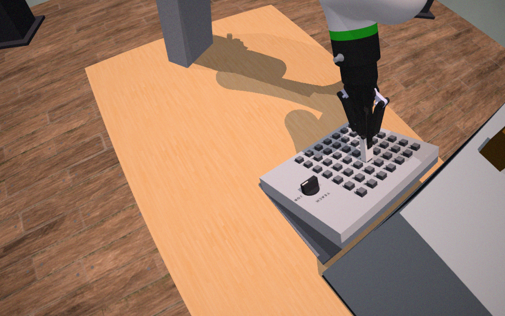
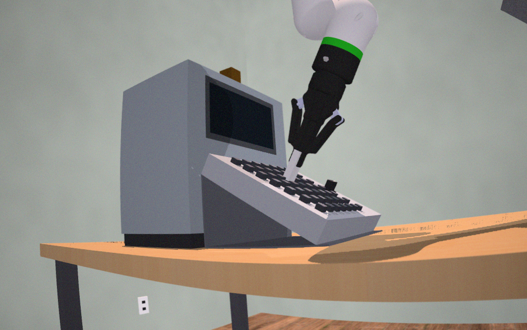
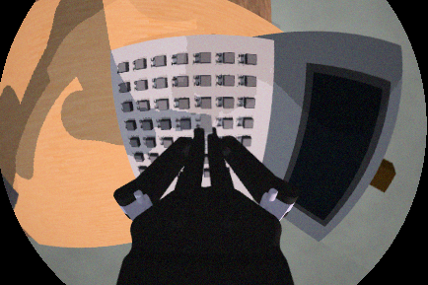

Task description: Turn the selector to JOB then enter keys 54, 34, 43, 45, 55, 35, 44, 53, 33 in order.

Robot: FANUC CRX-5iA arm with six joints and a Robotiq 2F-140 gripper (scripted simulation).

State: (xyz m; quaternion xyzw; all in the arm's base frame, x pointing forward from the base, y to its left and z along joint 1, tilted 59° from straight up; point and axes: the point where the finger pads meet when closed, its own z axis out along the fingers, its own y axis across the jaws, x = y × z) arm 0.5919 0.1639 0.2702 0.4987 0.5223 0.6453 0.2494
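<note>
Right now my hand is 30 mm past the key, 20 mm to the right of it and 40 mm above it. The rest, counted from my hand: black selector knob (70 mm ahead, 150 mm to the right, 30 mm below); then grey keypad panel (40 mm ahead, 40 mm to the right, 80 mm below).
</note>
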